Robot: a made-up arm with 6 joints.
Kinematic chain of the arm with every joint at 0, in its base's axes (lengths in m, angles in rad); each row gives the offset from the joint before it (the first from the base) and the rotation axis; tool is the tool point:
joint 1: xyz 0 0 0.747 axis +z
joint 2: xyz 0.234 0 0 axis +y
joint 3: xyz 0 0 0.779 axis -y
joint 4: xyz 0 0 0.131 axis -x
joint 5: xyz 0.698 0 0 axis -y
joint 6: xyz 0.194 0 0 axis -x
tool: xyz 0 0 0
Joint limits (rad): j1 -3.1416..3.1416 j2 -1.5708..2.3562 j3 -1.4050..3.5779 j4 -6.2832..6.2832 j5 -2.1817..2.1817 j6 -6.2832..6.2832
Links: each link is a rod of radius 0.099 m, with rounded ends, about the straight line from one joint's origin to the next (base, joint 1, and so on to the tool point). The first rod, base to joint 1, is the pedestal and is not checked.
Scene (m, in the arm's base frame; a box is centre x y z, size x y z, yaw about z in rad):
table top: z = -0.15
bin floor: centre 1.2 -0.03 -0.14 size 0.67 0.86 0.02 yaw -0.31
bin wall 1: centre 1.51 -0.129 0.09 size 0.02 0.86 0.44 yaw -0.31
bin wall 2: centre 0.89 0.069 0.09 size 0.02 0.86 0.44 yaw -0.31
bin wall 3: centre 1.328 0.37 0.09 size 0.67 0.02 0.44 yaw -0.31
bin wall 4: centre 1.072 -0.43 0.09 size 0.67 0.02 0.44 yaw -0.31
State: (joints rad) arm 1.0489 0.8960 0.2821 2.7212 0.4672 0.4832
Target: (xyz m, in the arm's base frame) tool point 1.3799 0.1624 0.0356
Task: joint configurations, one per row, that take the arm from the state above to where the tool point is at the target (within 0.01 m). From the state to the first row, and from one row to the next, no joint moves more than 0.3 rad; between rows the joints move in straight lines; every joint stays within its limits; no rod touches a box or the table.
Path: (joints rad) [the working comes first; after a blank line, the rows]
Joints at the target: 0.0988 1.4629 0.2629 2.7640 0.3651 0.4832
Straight joint move there: touches bin wall 3.

1: 0.8096 0.8878 0.2009 2.7362 0.4855 0.4832
2: 0.5704 0.8797 0.1198 2.7511 0.5038 0.4832
3: 0.3311 0.8715 0.0386 2.7661 0.5221 0.4832
4: 0.0918 0.8633 -0.0425 2.7811 0.5404 0.4832
5: 0.0941 1.0632 0.0593 2.7754 0.4819 0.4832
6: 0.0965 1.2630 0.1611 2.7697 0.4235 0.4832
7: 0.0988 1.4629 0.2629 2.7640 0.3651 0.4832

